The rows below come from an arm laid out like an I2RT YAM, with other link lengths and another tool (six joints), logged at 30 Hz.
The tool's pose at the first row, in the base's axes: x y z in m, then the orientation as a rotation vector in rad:
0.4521, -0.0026, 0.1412, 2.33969, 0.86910, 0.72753
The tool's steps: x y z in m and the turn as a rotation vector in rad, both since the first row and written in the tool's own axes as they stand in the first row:
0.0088, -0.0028, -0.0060, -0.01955, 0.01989, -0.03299
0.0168, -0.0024, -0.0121, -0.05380, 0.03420, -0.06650
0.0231, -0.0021, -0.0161, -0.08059, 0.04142, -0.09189
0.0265, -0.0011, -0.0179, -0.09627, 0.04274, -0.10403
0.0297, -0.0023, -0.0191, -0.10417, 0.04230, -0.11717
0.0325, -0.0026, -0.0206, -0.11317, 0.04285, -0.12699
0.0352, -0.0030, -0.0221, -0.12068, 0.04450, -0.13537
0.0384, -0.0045, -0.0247, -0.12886, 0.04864, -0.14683
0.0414, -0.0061, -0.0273, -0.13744, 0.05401, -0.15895
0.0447, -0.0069, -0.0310, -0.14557, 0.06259, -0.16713
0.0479, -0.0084, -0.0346, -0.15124, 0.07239, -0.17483
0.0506, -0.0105, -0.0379, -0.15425, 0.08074, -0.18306
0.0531, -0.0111, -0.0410, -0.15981, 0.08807, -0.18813
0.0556, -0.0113, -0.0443, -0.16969, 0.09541, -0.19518
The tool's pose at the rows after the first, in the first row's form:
0.4528, 0.0071, 0.1463, 2.29920, 0.90311, 0.74355
0.4542, 0.0143, 0.1532, 2.24620, 0.92624, 0.75594
0.4559, 0.0197, 0.1581, 2.20589, 0.94121, 0.76080
0.4573, 0.0219, 0.1611, 2.18454, 0.94565, 0.76118
0.4581, 0.0253, 0.1621, 2.16964, 0.95480, 0.75710
0.4589, 0.0279, 0.1638, 2.15564, 0.96015, 0.75583
0.4595, 0.0305, 0.1654, 2.14359, 0.96526, 0.75610
0.4593, 0.0345, 0.1672, 2.12851, 0.97417, 0.75815
0.4589, 0.0384, 0.1690, 2.11237, 0.98397, 0.76143
0.4583, 0.0423, 0.1720, 2.09839, 0.99121, 0.76999
0.4575, 0.0466, 0.1746, 2.08650, 0.99984, 0.77956
0.4562, 0.0508, 0.1764, 2.07681, 1.00993, 0.78655
0.4556, 0.0538, 0.1790, 2.06714, 1.01483, 0.79423
0.4550, 0.0567, 0.1819, 2.05249, 1.01916, 0.80202

